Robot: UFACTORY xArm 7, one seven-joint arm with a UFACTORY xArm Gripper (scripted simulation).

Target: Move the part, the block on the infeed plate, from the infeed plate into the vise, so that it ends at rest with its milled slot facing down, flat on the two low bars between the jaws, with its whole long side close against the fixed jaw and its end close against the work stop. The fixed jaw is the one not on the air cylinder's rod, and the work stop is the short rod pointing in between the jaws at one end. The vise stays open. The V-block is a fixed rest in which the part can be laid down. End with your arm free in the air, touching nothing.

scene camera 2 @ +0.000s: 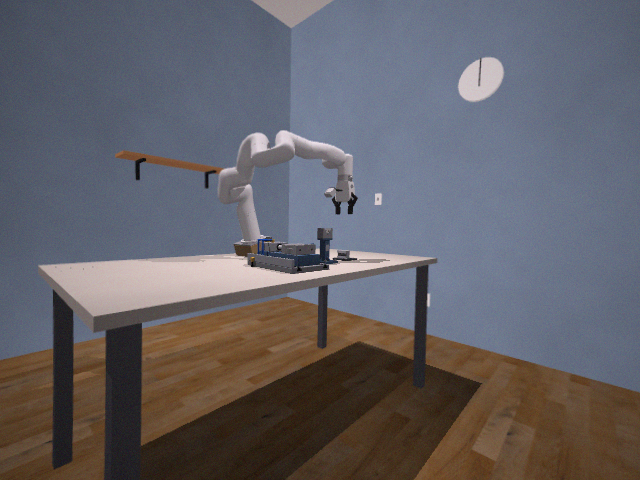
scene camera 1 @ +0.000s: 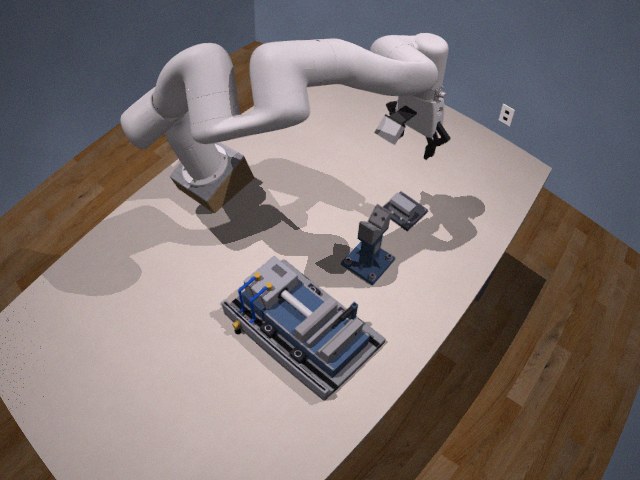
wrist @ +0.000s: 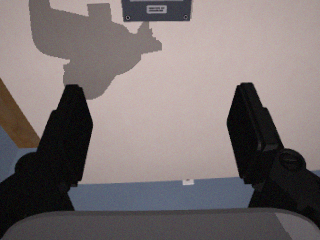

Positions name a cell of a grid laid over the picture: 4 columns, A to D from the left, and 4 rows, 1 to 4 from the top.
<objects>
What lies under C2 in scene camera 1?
My gripper.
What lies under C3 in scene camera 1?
A fixed jaw.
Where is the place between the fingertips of my gripper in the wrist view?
B2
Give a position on an air cylinder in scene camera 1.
B3
</objects>
